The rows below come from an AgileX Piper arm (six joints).
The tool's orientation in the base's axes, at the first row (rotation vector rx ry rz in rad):
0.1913 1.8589 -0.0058
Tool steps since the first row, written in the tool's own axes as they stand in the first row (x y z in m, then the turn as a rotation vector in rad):
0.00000 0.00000 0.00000 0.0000 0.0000 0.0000
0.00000 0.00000 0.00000 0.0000 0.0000 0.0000
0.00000 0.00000 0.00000 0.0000 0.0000 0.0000
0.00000 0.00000 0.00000 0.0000 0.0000 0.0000
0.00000 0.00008 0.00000 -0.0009 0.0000 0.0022
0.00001 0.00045 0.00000 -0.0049 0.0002 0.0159
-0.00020 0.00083 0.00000 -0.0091 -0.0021 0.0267
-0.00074 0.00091 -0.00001 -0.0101 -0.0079 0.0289
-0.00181 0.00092 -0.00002 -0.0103 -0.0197 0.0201
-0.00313 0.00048 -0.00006 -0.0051 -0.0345 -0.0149
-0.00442 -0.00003 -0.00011 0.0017 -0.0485 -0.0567
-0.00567 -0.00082 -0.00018 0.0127 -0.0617 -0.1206
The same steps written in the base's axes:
0.00000 0.00000 0.00000 0.0000 0.0000 0.0000
0.00000 0.00000 0.00000 0.0000 0.0000 0.0000
0.00000 0.00000 0.00000 0.0000 0.0000 0.0000
0.00000 0.00000 0.00000 0.0000 0.0000 0.0000
0.00001 0.00008 0.00001 0.0023 -0.0003 0.0002
0.00006 0.00045 0.00003 0.0165 -0.0021 0.0000
0.00017 0.00079 0.00027 0.0276 -0.0060 0.0006
0.00032 0.00080 0.00079 0.0292 -0.0120 0.0004
0.00061 0.00068 0.00181 0.0193 -0.0228 0.0020
0.00088 0.00008 0.00304 -0.0174 -0.0332 0.0060
0.00113 -0.00059 0.00423 -0.0609 -0.0418 0.0105
0.00131 -0.00152 0.00537 -0.1265 -0.0469 0.0175

